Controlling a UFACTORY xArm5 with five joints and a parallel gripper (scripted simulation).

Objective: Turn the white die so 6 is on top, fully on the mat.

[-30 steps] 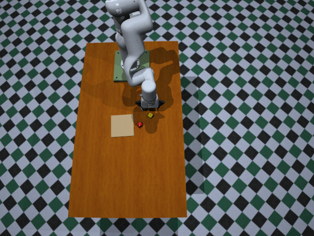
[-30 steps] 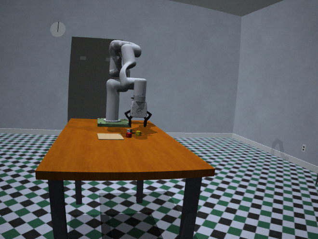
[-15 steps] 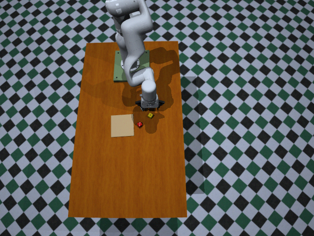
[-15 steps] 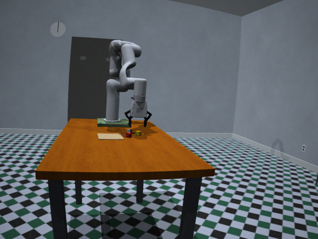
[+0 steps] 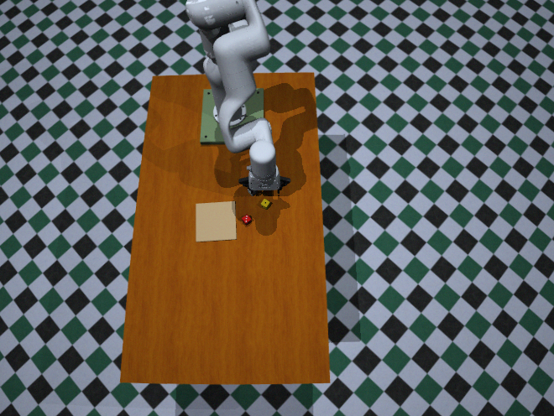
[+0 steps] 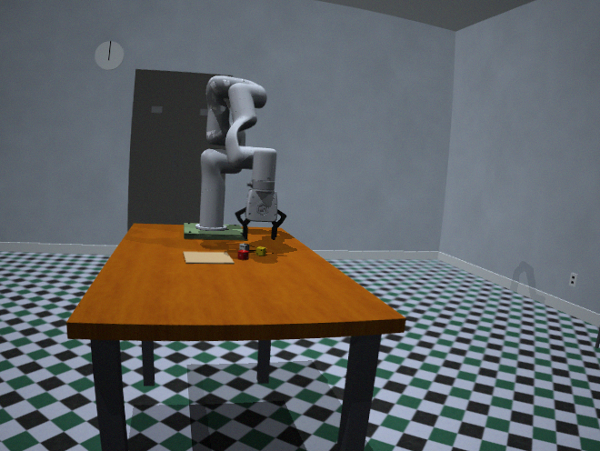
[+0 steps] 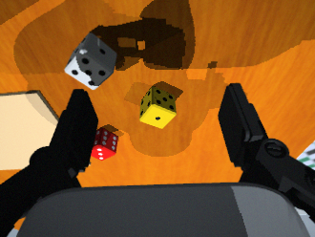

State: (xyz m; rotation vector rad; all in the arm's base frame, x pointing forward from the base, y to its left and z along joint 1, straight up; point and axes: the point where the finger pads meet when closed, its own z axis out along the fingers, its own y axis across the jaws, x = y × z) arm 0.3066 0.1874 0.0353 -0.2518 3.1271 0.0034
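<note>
My hand is 4 cm short of the yellow die, 4 cm above it and 1 cm to the right of it. Round my hand: tan mat: 16 cm to the right, 12 cm ahead, 5 cm below; then white die: 5 cm to the right, 4 cm below; then red die: 11 cm ahead, 5 cm to the right, 4 cm below.
</note>
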